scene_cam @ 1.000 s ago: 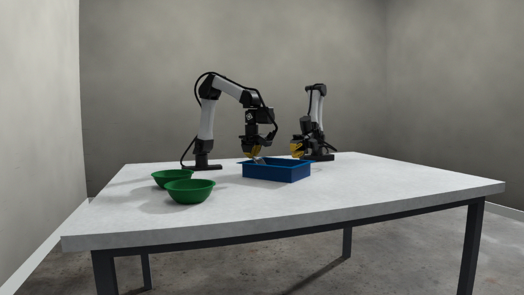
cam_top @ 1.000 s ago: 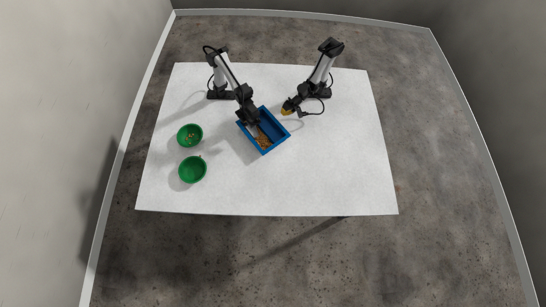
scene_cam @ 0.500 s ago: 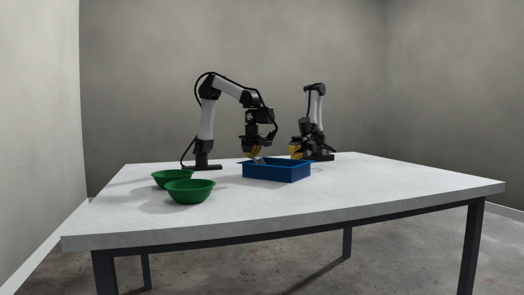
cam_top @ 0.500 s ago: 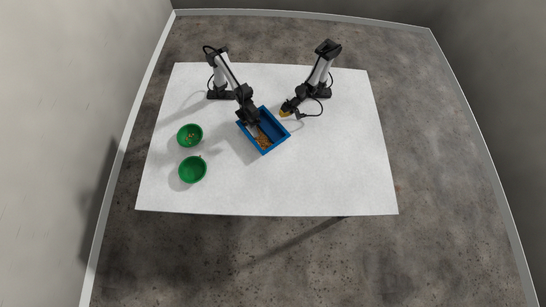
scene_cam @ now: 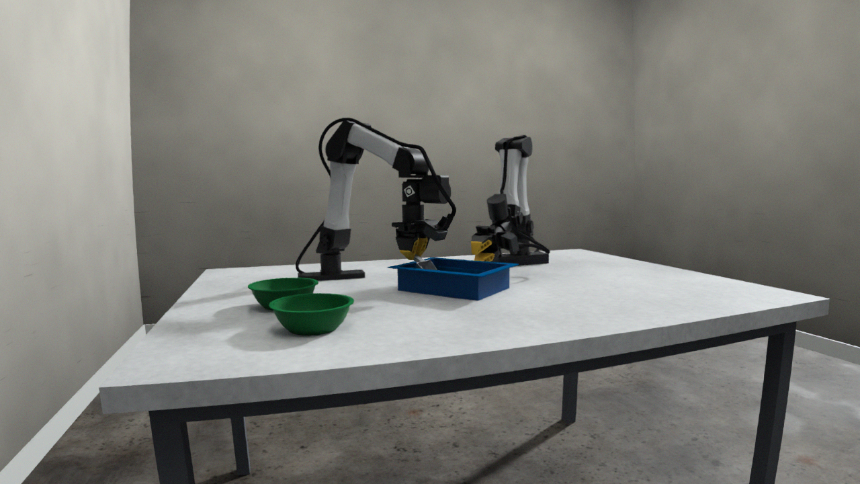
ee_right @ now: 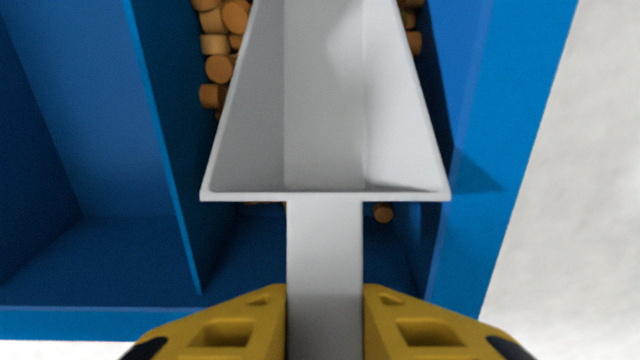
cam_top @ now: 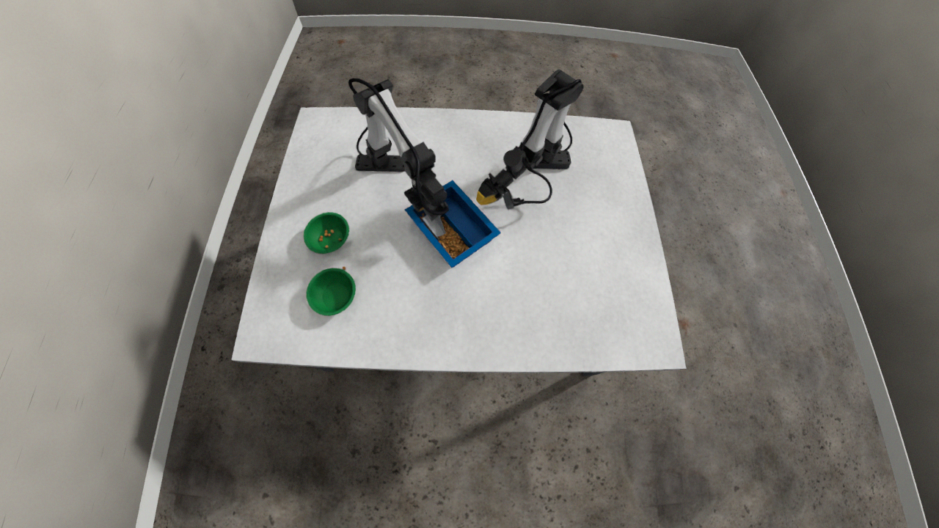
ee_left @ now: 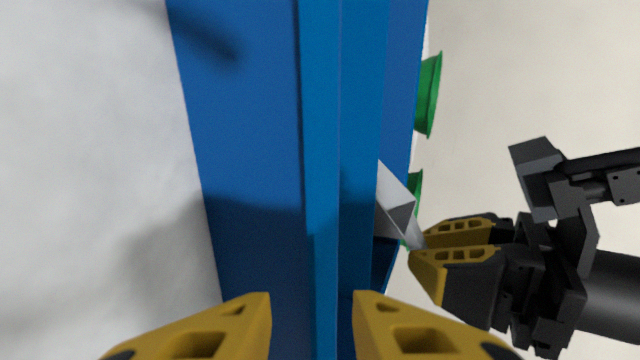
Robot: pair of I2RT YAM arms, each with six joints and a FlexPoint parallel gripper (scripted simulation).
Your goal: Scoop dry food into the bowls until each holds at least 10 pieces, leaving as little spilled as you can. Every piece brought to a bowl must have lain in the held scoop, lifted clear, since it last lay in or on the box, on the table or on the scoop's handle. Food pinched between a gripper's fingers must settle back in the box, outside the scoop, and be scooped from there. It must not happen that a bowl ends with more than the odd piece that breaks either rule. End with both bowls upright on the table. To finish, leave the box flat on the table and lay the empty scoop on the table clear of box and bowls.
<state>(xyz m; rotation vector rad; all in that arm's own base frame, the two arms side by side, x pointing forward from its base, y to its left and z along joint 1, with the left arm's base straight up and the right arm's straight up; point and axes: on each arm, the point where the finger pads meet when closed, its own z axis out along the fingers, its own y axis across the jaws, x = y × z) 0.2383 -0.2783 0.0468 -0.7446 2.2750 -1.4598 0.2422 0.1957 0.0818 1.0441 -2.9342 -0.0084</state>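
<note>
Now: the grey scoop 3 cm below my right hand, 3 cm ahead of it and 2 cm to the left of it. The rest, counted from my right hand: blue box: 9 cm to the left, 5 cm ahead, 4 cm below.
</note>
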